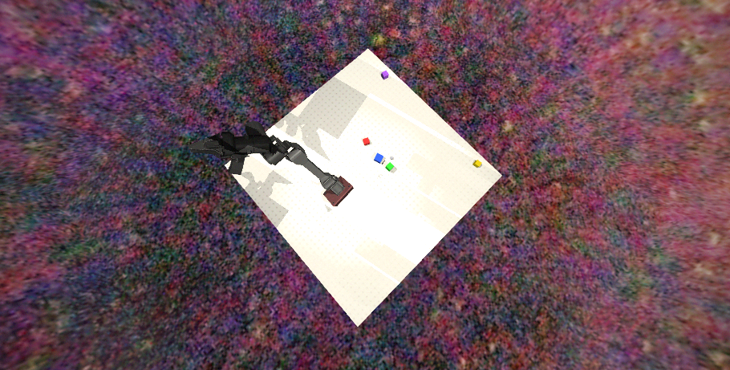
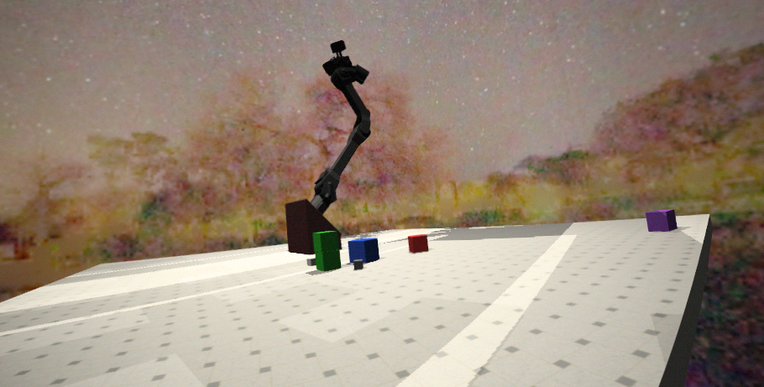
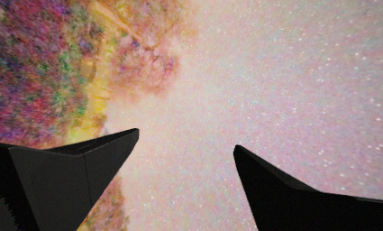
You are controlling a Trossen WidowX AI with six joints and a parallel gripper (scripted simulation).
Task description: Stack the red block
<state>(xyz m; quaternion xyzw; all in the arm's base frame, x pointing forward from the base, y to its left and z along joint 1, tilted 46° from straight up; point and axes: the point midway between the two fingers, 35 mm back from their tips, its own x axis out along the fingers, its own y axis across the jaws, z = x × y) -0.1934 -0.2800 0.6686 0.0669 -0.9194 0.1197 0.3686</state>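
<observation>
The red block lies 80 cm below my gripper tip, 52 cm ahead of it and 23 cm to the right of it. From my gripper tip the other things lie so: blue block (79 cm below, 48 cm ahead, 37 cm to the right); then small dark cube (81 cm below, 54 cm ahead, 43 cm to the right); then purple block (99 cm ahead, 79 cm below, 4 cm to the right).
</observation>
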